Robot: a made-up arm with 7 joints.
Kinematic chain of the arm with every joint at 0, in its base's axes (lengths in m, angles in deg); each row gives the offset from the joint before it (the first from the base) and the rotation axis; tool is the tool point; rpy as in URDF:
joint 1: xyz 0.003 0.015 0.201 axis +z
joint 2: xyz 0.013 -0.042 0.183 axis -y
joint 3: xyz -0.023 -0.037 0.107 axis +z
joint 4: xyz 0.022 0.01 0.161 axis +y
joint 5: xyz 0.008 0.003 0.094 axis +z
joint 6: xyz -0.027 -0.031 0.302 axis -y
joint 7: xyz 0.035 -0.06 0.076 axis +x
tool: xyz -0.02 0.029 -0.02 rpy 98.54 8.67 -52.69
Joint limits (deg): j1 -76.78..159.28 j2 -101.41..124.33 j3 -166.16..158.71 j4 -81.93..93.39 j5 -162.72..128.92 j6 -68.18..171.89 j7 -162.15..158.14
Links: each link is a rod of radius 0.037 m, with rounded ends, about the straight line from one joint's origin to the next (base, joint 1, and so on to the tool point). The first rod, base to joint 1, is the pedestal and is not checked.
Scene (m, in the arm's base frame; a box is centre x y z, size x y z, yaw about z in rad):
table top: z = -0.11
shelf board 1: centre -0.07 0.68 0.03 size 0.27 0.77 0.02 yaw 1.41
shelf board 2: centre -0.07 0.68 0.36 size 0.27 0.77 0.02 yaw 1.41
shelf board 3: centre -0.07 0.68 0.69 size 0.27 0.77 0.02 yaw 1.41
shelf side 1: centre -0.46 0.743 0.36 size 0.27 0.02 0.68 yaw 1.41
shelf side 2: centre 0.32 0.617 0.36 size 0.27 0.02 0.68 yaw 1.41
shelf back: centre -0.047 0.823 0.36 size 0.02 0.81 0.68 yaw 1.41
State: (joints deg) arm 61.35 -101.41 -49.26 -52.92 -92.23 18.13 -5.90
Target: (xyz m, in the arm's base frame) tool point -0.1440 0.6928 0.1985
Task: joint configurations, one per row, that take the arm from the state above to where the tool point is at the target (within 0.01 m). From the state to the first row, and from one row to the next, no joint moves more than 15 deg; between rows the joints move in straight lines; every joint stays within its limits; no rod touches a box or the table.
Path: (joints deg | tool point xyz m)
1: 66.92 -97.07 -55.19 -62.59 -88.74 29.80 3.66 | -0.0770 0.5543 0.5394
2: 72.48 -92.74 -61.13 -72.26 -85.26 41.47 13.22 | -0.1951 0.4705 0.5383
3: 78.05 -88.40 -67.06 -81.93 -81.77 53.14 22.78 | -0.2789 0.3637 0.5115
4: 74.55 -92.71 -78.28 -81.02 -88.47 46.96 15.63 | -0.2624 0.4018 0.4072
5: 71.05 -97.01 -89.49 -80.11 -95.17 40.79 8.48 | -0.2312 0.4181 0.3013
6: 67.55 -101.32 -100.71 -79.20 -101.86 34.61 1.33 | -0.1897 0.4113 0.1985
7: 73.68 -101.34 -98.11 -66.30 -103.36 33.81 3.39 | -0.1879 0.4844 0.1985
8: 79.81 -101.35 -95.50 -53.40 -104.87 33.02 5.45 | -0.1824 0.5502 0.2007
9: 85.93 -101.37 -92.90 -40.50 -106.37 32.22 7.51 | -0.1731 0.6076 0.2026
10: 92.06 -101.39 -90.29 -27.60 -107.87 31.43 9.57 | -0.1602 0.6554 0.2024
11: 98.19 -101.41 -87.69 -14.70 -109.37 30.64 11.63 | -0.1440 0.6928 0.1985

